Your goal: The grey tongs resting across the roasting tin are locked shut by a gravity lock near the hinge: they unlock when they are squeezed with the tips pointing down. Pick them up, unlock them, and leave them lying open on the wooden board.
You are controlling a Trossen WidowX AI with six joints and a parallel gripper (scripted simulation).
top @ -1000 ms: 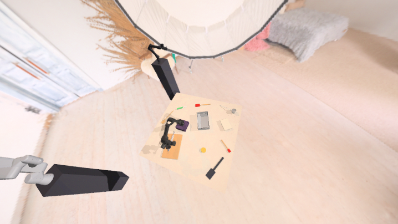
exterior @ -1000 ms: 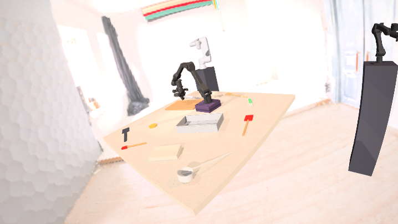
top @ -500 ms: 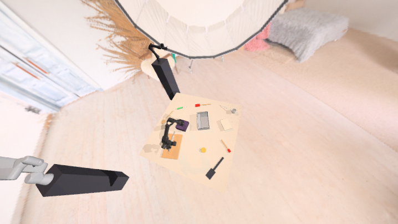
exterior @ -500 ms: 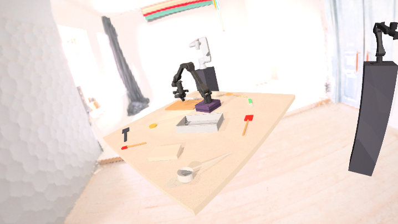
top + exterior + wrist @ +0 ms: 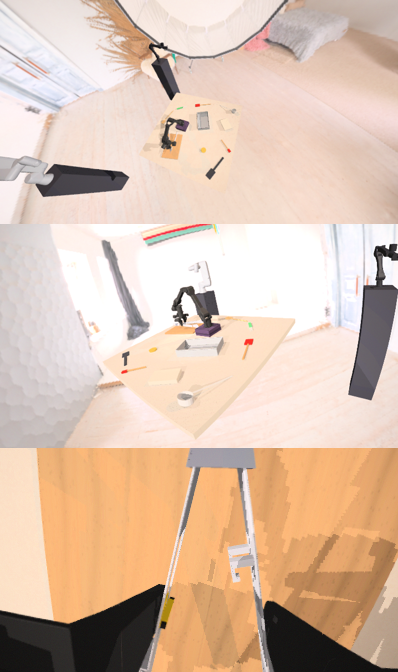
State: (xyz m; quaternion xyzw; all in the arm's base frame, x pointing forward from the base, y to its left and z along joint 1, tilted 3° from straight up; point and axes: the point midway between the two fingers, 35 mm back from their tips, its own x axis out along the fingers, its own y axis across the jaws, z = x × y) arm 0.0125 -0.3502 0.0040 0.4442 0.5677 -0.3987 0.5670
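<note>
The wooden board lies 4 cm below my gripper tip. Also, from my gripper tip: black spatula (67 cm ahead, 5 cm to the right, 4 cm below); then grey roasting tin (28 cm ahead, 54 cm to the left, 2 cm below); then yellow disc (45 cm ahead, 11 cm to the left, 4 cm below).
</note>
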